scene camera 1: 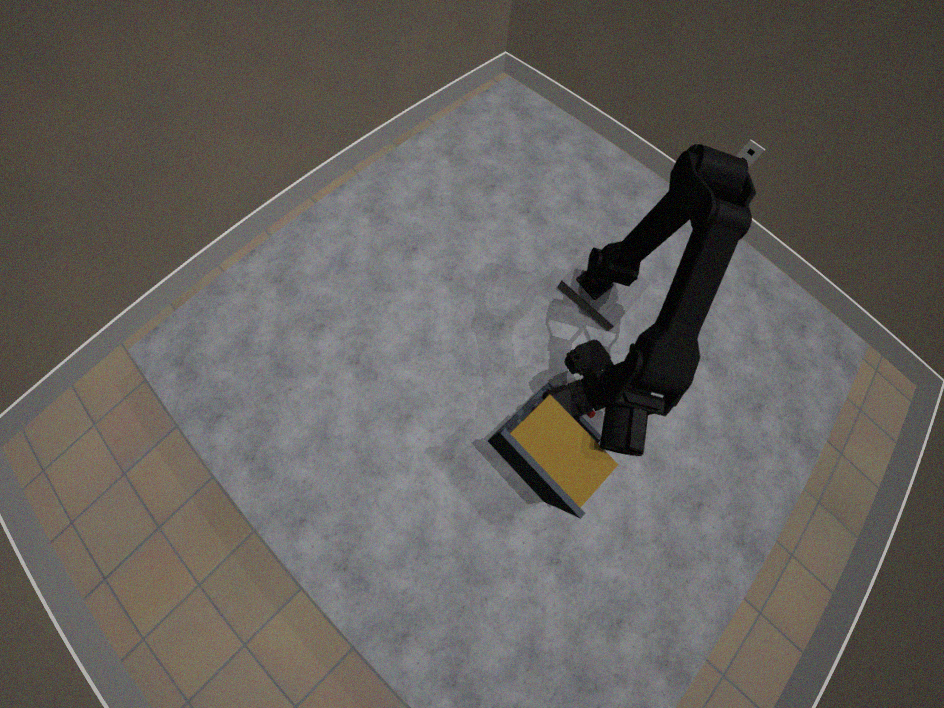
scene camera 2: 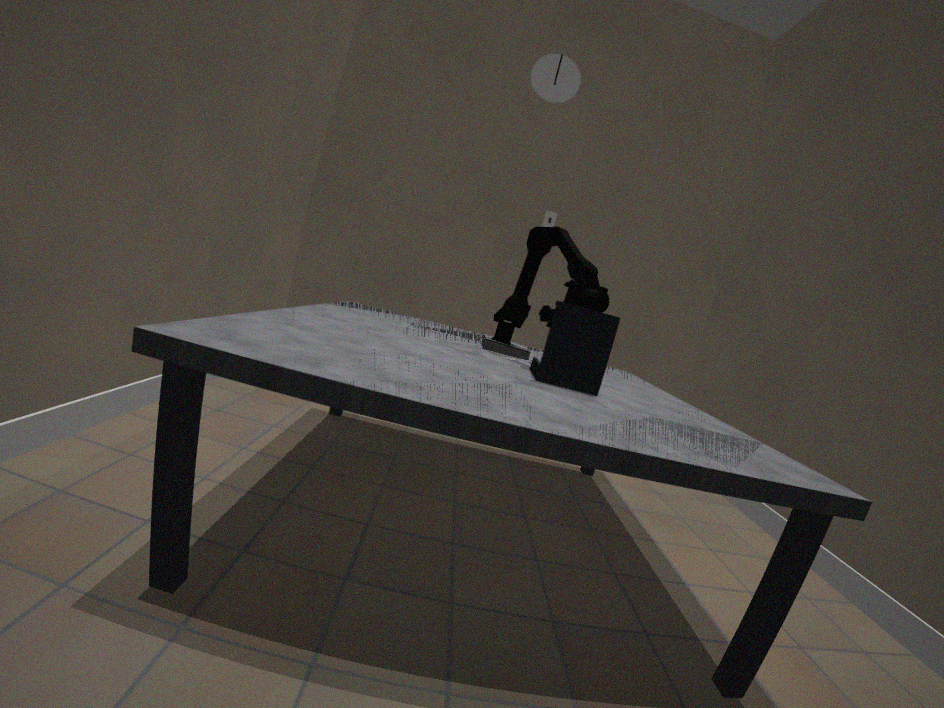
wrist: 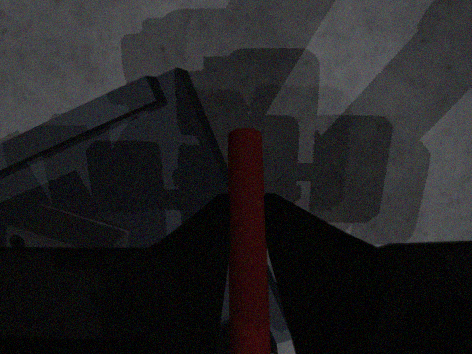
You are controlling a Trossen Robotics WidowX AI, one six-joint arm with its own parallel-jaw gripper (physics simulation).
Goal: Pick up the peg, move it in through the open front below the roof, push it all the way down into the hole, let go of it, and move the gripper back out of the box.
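Places are measured from the arm's base along level axes (x back, y left, z down), in millimetres.
Where they show: gripper, fingertip midpoint: (scene camera 1: 576, 397) (wrist: 246, 204); arm's base, link origin: (scene camera 1: 594, 282) (scene camera 2: 501, 341).
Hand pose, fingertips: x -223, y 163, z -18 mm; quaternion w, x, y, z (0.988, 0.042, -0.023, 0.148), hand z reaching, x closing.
Observation:
Things, the pixels of their top centre, and the offset from my fingertips. "spot": a spot on its surface instead. Level surfaces: height alone.
- red peg, top centre: (wrist: 248, 283) (scene camera 1: 585, 398) dx -2, dy +9, dz -35 mm
- yellow roof, top centre: (scene camera 1: 580, 433) (scene camera 2: 582, 308) dx -92, dy +29, dz -151 mm
- box's low rim, surface spot: (wrist: 75, 122) spot: dx -59, dy -49, dz +13 mm
- block, top centre: (wrist: 47, 288) dx -109, dy +21, dz +10 mm
- grey table, surface height: dz +51 mm
The red peg (scene camera 1: 590, 413) (wrist: 246, 170) is held between my fingers and reaches past the fingertips in the wrist view. My gripper (wrist: 246, 204) is shut on it, at the box's open side facing the arm. The box has a yellow roof (scene camera 1: 564, 451) and dark walls (scene camera 2: 577, 352). In the wrist view, the box's low rim (wrist: 75, 122) lies left of the peg, with its corner up and left of the peg's end. A block (wrist: 75, 225) inside the box shows dimly at lower left, with a small dark spot. The hole cannot be made out clearly.
The box stands on the grey table (scene camera 1: 343, 365) (scene camera 2: 305, 350). The arm's base plate (scene camera 1: 585, 306) (scene camera 2: 505, 349) is near the box's open side. The arm bends over the table, and its wrist hangs close beside the roof edge. Shadows cover the table around the box.

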